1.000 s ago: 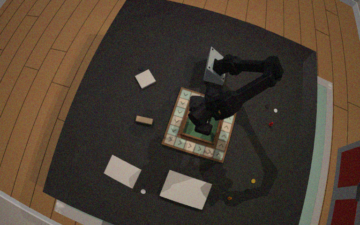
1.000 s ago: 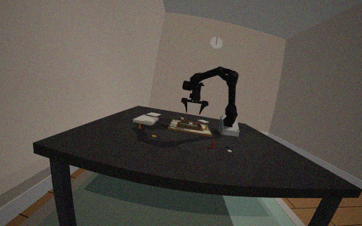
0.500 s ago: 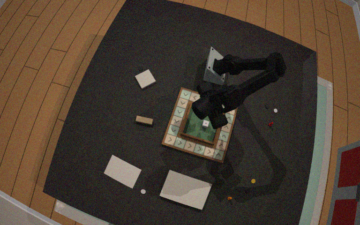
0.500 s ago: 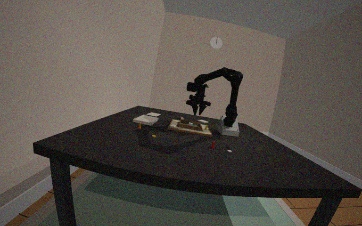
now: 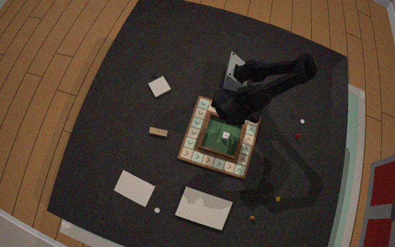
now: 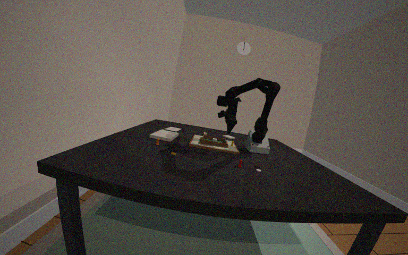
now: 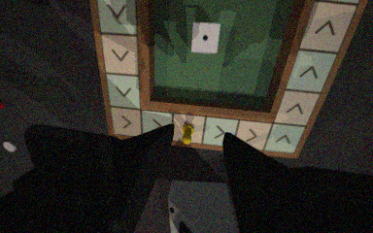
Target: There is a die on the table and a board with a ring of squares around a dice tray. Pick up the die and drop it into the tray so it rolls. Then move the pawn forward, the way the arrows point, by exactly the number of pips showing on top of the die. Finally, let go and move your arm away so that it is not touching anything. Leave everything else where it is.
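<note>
The yellow pawn is 4 cm behind my gripper tip, 1 cm to the left of it and 6 cm below it. Also, from my gripper tip: green tray (8 cm ahead, 2 cm to the right, 8 cm below); white die (8 cm ahead, 6 cm below); wooden block (13 cm ahead, 27 cm to the right, 8 cm below).
</note>
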